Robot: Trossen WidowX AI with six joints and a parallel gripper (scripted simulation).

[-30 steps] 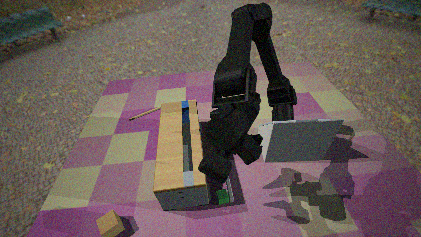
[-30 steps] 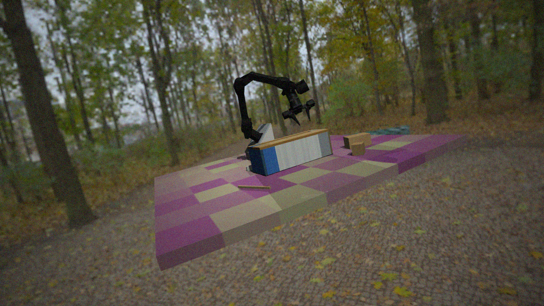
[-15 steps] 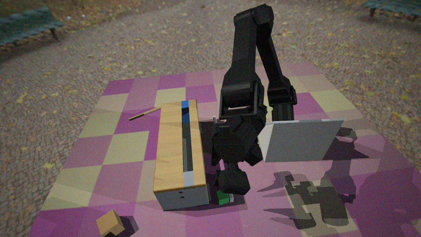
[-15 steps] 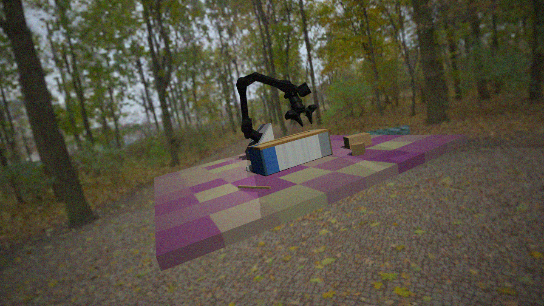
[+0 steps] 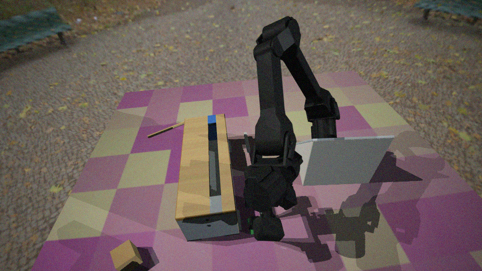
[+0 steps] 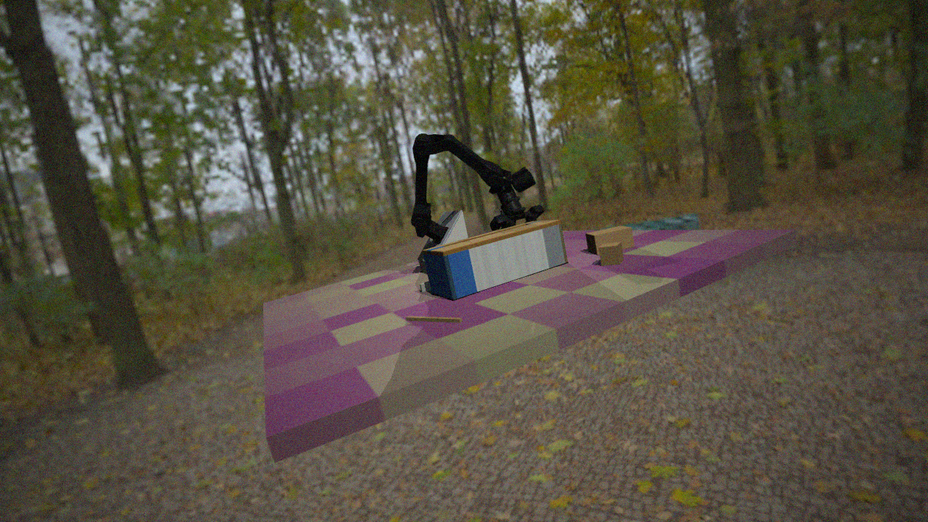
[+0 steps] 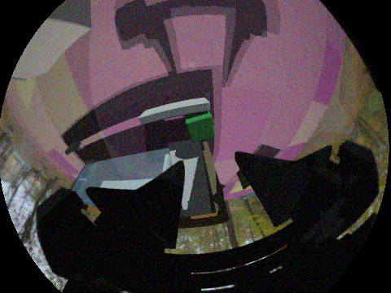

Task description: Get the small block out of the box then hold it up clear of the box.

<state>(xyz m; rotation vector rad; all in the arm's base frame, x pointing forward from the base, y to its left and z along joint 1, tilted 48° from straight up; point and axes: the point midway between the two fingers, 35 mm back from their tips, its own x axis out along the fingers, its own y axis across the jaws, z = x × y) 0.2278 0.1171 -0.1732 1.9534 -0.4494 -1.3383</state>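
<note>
My gripper tip is now 5 cm above the green block and 1 cm past it. Round my gripper tip: long box (17 cm to the right, 8 cm ahead, 1 cm below); then tan cube (31 cm ahead, 8 cm to the left, 4 cm below); then thin wooden stick (44 cm to the right, 34 cm ahead, 6 cm below).
</note>
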